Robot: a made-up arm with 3 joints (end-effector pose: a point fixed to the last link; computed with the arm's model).
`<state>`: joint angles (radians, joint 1 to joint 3).
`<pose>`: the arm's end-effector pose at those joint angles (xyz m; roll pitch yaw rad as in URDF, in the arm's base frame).
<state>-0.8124 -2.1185 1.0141</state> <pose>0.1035 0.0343 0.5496 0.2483 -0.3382 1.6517</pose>
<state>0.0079 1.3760 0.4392</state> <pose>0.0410 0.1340 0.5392 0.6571 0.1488 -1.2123</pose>
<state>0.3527 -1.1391 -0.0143</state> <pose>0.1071 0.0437 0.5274 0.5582 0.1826 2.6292</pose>
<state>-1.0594 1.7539 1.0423</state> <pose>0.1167 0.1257 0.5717 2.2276 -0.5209 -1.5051</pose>
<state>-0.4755 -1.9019 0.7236</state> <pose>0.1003 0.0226 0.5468 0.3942 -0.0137 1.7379</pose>
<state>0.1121 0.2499 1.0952</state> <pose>0.0994 0.0928 0.5369 1.0915 -0.3752 -2.4599</pose>
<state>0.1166 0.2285 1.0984</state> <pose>0.0995 0.0917 0.5367 1.0939 -0.3822 -2.4820</pose>
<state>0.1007 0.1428 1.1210</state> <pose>0.1019 0.0871 0.5377 1.1304 -0.3862 -2.5833</pose>
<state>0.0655 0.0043 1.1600</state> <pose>0.1055 0.0795 0.5400 1.1897 -0.3801 -2.7494</pose>
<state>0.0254 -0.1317 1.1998</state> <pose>0.1080 0.0720 0.5427 1.2399 -0.3644 -2.9113</pose>
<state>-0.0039 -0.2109 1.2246</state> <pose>0.1092 0.0678 0.5447 1.2651 -0.3488 -3.0052</pose>
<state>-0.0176 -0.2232 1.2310</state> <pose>0.1099 0.0671 0.5455 1.2709 -0.3385 -3.0215</pose>
